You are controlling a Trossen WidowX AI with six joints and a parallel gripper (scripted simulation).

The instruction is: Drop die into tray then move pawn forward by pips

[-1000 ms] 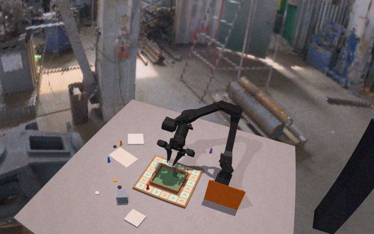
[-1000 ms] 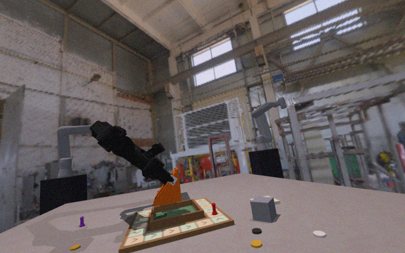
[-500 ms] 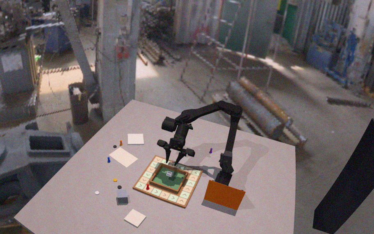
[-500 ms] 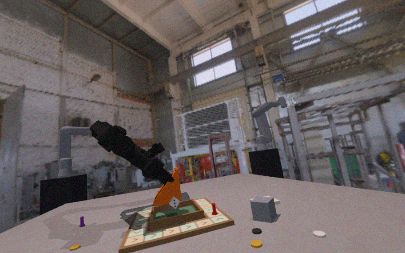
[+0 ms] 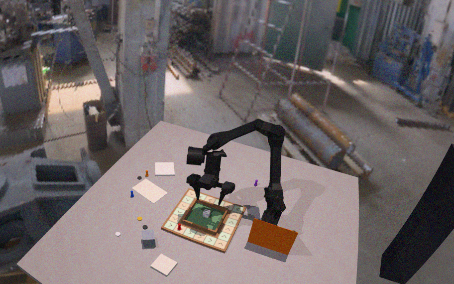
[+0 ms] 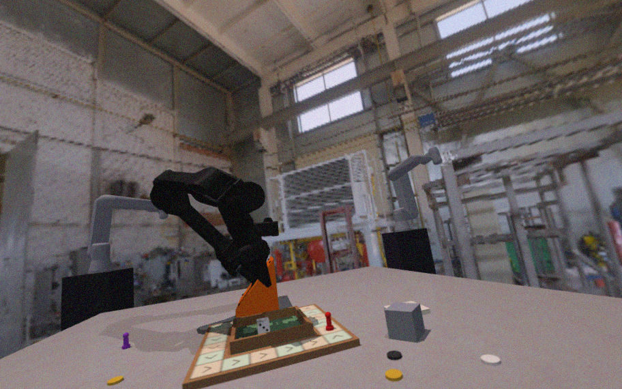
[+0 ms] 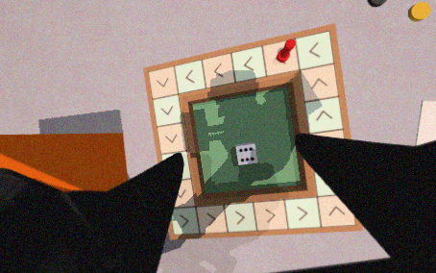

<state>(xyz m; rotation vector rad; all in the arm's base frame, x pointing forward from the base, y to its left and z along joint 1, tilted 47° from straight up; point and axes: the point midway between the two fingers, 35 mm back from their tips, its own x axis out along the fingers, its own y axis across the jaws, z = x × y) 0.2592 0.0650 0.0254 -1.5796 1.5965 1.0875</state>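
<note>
Now: the red pawn 7 cm ahead of my gripper tip, 12 cm to the left of it and 9 cm below it. Also, from my gripper tip: green dice tray (1 cm ahead, 11 cm below); die (1 cm ahead, 2 cm to the right, 9 cm below); purple pawn (9 cm behind, 35 cm to the right, 10 cm below).
</note>
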